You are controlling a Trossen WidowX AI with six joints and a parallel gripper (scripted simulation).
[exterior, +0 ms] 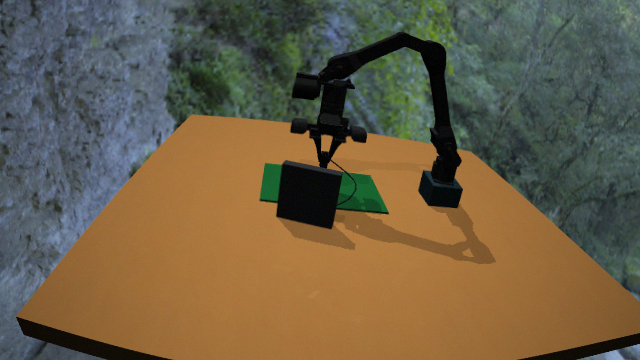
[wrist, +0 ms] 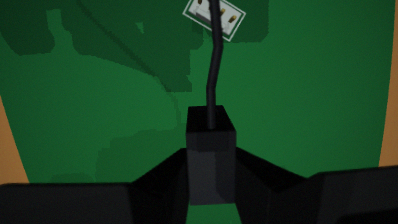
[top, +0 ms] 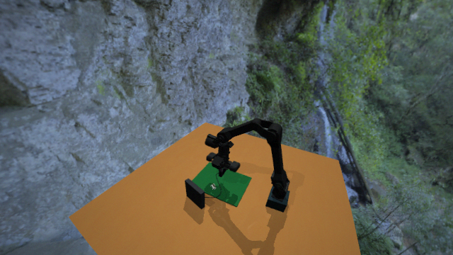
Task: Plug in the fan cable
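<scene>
The white four-pin fan header lies 80 mm to the left of my gripper tip and 60 mm below it. Also, from my gripper tip: black plug (10 mm to the left, 10 mm above); black fan (200 mm to the left, 10 mm ahead); green board (80 mm below, 10 mm to the left, 10 mm behind).
</scene>
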